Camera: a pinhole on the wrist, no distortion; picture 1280 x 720 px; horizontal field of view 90.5 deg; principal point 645.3 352.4 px. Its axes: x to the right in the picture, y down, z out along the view. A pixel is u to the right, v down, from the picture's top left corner.
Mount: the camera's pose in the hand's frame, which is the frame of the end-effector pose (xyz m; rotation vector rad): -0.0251 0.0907 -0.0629 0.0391 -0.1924 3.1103
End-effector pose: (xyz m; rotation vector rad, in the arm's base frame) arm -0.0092 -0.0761 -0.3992 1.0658 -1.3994 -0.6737
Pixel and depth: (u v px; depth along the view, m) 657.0 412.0 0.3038
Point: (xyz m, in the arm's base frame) -0.2456 -0.0890 -0.4208
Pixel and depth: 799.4 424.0 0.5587
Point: -0.4912 -0.0518 -0.5670
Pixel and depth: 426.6 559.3 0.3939
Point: -0.2774 -0.2753 -0.4695
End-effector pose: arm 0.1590 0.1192 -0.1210 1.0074 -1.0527 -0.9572
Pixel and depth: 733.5 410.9 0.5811
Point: -0.3580 0.1078 -0.0804
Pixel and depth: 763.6 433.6 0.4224
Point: -0.2035 0.1428 -0.0911
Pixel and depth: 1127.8 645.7 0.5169
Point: -0.3746 0.3814 -0.3272
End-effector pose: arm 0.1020 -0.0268 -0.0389 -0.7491 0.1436 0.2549
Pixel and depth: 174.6 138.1 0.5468
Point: 0.4477 0.5205 0.1013
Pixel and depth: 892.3 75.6 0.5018
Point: -0.1446 0.4349 0.1801
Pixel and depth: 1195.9 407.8 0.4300
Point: -0.2596 0.1646 0.3077
